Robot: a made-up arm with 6 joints. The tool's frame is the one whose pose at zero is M. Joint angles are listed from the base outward.
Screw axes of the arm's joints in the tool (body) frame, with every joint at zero. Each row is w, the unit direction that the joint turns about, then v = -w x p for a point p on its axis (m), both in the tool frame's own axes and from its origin. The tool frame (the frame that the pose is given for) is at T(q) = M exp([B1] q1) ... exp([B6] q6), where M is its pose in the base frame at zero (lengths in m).
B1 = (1, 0, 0, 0, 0.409, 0.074)
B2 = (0, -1, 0, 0.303, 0, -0.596)
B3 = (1, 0, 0, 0, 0.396, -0.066)
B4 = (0, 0, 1, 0.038, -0.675, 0)
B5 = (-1, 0, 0, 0, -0.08, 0.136)
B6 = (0, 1, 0, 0.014, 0, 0.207)
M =
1 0 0 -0.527
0 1 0 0.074
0 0 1 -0.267
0 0 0 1
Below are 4 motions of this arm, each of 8 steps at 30 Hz.
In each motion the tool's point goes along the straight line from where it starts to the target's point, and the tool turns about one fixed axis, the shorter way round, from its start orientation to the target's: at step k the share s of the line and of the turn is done. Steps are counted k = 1, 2, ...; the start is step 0. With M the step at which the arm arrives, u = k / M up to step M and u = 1 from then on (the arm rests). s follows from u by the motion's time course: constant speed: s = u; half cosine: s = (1 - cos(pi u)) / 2; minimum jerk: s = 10 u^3 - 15 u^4 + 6 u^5.
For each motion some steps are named. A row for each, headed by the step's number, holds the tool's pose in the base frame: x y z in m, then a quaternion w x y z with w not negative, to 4 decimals.
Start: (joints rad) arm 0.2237 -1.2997 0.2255 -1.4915 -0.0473 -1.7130
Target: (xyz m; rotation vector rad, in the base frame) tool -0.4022 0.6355 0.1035 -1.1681 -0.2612 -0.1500
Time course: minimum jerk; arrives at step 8
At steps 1, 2, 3, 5, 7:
1: -0.3316 0.7239 0.0642 0.7952 -0.5824 -0.0745 -0.1511
2: -0.3379 0.7160 0.0677 0.7981 -0.5797 -0.0788 -0.1440
3: -0.3502 0.7006 0.0746 0.8035 -0.5743 -0.0873 -0.1300
5: -0.3825 0.6602 0.0925 0.8165 -0.5592 -0.1094 -0.0932
7: -0.4010 0.6369 0.1029 0.8232 -0.5499 -0.1220 -0.0719

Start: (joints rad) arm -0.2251 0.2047 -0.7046 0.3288 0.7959 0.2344
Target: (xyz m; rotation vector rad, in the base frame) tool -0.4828 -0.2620 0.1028 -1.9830 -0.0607 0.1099
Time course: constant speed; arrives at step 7
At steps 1, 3, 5, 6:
1: -0.4809 -0.2447 0.0612 0.6266 -0.7792 0.0004 0.0175
3: -0.4815 -0.2505 0.0751 0.6004 -0.7992 -0.0083 0.0271
5: -0.4822 -0.2562 0.0889 0.5734 -0.8182 -0.0170 0.0368
6: -0.4825 -0.2591 0.0959 0.5597 -0.8274 -0.0213 0.0416

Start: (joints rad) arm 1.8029 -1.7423 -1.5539 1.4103 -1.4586 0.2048
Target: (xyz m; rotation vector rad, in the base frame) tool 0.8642 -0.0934 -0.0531 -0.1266 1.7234 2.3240
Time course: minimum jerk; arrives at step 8
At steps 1, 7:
1: 0.8366 0.1584 -0.1536 0.0657 0.0815 -0.5731 -0.8128
7: 0.8638 -0.0893 -0.0547 0.1194 -0.0440 0.5905 0.7969

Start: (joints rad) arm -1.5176 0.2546 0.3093 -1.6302 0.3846 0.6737
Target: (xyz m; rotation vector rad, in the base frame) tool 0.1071 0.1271 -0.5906 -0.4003 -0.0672 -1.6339
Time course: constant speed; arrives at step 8
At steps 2, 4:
2: 0.1432 0.0477 -0.6202 0.6506 -0.2098 -0.1201 -0.7200
4: 0.1311 0.0742 -0.6103 0.6564 -0.1992 -0.0900 -0.7220

